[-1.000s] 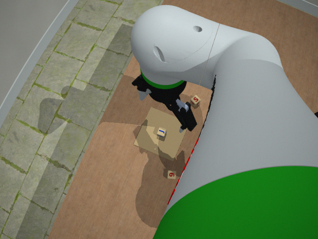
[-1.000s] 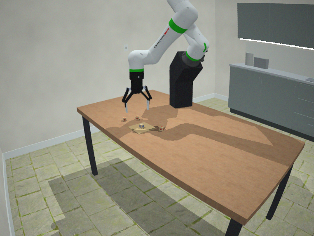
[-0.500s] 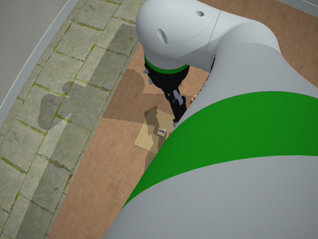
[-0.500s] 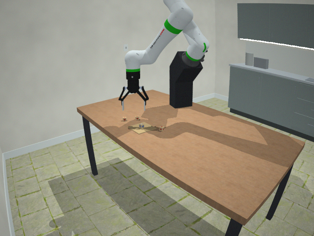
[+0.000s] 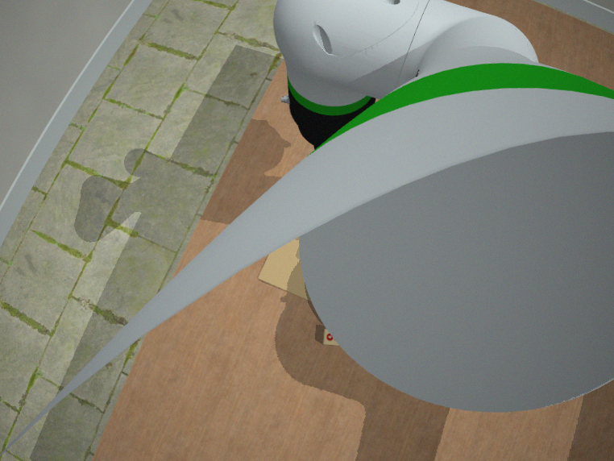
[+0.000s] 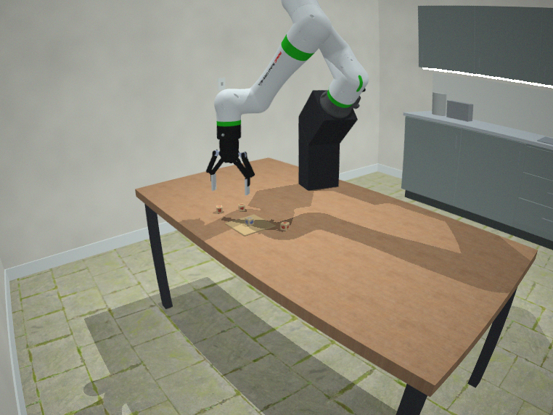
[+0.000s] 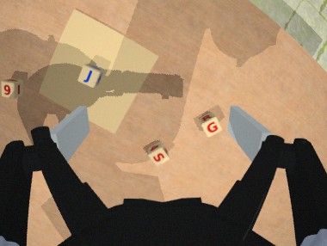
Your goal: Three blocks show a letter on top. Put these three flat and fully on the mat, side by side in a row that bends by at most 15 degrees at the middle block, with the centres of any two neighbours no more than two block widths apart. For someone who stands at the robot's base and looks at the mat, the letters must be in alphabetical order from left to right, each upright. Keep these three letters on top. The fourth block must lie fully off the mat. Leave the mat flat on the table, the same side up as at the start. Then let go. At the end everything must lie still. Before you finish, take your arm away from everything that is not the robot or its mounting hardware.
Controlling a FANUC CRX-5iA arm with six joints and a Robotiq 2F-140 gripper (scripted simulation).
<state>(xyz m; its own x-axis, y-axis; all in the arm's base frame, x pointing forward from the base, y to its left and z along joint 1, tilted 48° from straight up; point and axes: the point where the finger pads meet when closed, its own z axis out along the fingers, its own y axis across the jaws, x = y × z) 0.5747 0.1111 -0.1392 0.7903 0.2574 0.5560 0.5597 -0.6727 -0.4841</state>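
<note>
My hand is 11 cm above the red g block, 9 cm to the left of it and 1 cm short of it. From my hand the other things lie so: tan mat 12 cm below, 9 cm to the left, 3 cm behind; then red s block 11 cm below, 8 cm behind, 6 cm to the right; then blue j block 11 cm below, 9 cm to the left, 3 cm behind.
</note>
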